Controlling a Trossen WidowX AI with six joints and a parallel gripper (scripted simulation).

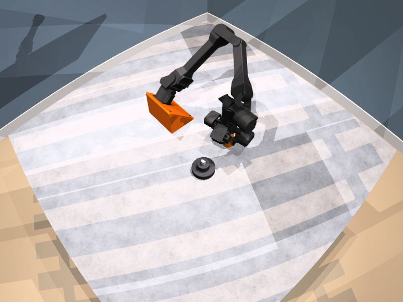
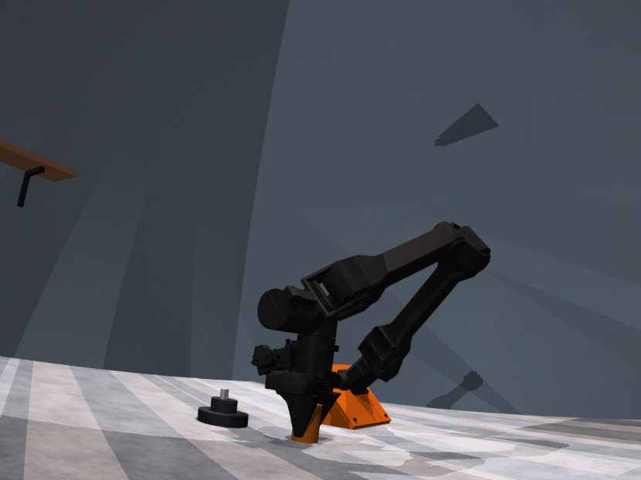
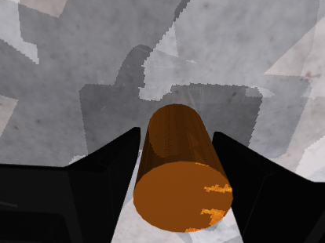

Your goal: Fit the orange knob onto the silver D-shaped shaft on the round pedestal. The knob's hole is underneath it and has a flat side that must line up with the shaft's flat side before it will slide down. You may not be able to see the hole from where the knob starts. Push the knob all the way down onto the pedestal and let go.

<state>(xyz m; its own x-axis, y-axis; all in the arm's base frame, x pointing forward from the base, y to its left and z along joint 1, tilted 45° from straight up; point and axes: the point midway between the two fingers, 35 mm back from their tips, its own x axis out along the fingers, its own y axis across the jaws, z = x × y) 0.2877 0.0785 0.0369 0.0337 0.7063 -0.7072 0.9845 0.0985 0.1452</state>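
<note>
Right now my gripper tip is 2 cm short of the black round pedestal, 15 cm to the left of it and 2 cm below it. Also, from my gripper tip: orange knob (3 cm above).
</note>
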